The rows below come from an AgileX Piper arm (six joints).
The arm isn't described. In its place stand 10 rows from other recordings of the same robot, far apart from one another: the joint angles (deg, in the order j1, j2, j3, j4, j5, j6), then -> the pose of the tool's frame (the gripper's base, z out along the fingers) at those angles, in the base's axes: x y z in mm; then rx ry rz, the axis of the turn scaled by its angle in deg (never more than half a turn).
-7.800, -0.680, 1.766, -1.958, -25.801, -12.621 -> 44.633, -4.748, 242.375, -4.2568, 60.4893, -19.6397
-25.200, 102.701, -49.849, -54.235, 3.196, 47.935 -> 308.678, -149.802, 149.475, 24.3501, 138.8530, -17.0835
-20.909, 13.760, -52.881, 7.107, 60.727, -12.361 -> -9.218, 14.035, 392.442, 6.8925, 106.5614, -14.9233
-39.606, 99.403, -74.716, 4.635, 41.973, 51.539 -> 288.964, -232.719, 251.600, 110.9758, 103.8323, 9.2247
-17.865, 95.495, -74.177, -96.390, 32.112, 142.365 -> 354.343, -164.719, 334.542, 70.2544, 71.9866, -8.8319
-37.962, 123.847, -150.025, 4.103, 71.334, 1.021 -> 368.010, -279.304, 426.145, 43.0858, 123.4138, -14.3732
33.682, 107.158, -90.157, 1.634, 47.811, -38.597 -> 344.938, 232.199, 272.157, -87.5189, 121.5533, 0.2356
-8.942, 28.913, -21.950, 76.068, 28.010, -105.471 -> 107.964, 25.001, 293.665, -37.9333, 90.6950, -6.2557
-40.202, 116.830, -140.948, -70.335, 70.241, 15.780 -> 262.000, -327.013, 488.571, 62.2827, 101.2302, -100.8246
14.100, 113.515, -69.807, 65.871, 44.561, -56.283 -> 365.765, 151.957, 165.960, -29.7891, 143.9763, 57.7415
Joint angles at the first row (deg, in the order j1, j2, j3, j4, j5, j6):
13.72 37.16 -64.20 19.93 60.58 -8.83
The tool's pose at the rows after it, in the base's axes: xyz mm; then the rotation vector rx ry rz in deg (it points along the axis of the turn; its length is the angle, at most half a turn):
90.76, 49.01, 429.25, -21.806, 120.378, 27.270
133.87, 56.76, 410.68, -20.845, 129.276, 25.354
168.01, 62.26, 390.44, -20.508, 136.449, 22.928
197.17, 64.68, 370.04, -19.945, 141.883, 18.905
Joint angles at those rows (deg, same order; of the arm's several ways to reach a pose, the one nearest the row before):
13.72 41.46 -64.20 19.15 60.87 -7.08
13.72 49.81 -64.20 17.12 60.87 -6.21
13.72 56.83 -64.20 15.09 60.67 -5.77
13.71 62.92 -64.21 11.84 59.56 -4.91

